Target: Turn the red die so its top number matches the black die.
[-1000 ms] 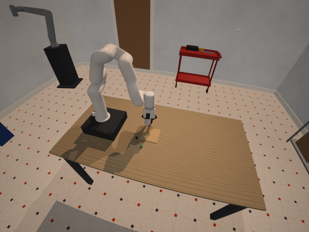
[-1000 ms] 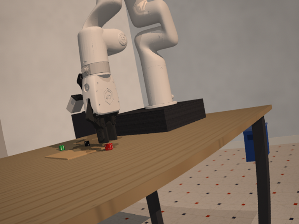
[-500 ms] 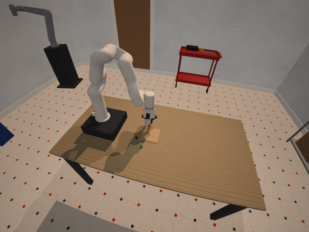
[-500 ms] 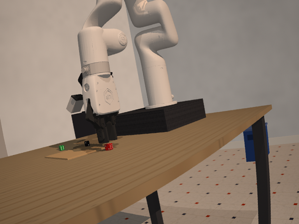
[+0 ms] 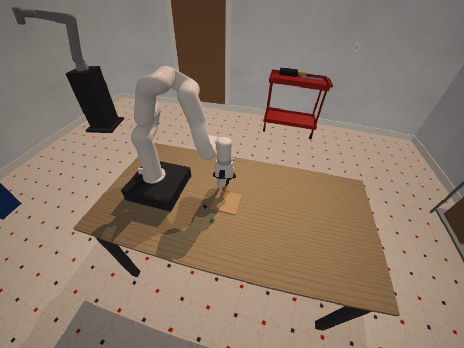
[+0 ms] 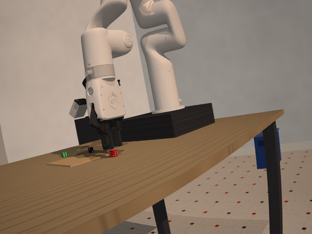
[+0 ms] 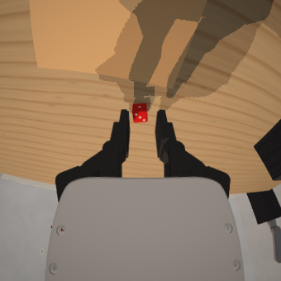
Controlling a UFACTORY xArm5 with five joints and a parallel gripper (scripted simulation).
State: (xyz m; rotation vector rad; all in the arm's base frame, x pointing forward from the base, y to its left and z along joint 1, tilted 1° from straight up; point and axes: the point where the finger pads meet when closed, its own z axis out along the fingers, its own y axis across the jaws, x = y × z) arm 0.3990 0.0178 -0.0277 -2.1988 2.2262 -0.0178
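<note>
Now: the red die 3 cm below my hand. The rest, counted from my hand: black die (9 cm behind, 16 cm to the right, 3 cm below); green die (4 cm behind, 24 cm to the right, 3 cm below); tan mat (2 cm ahead, 11 cm to the right, 4 cm below).
</note>
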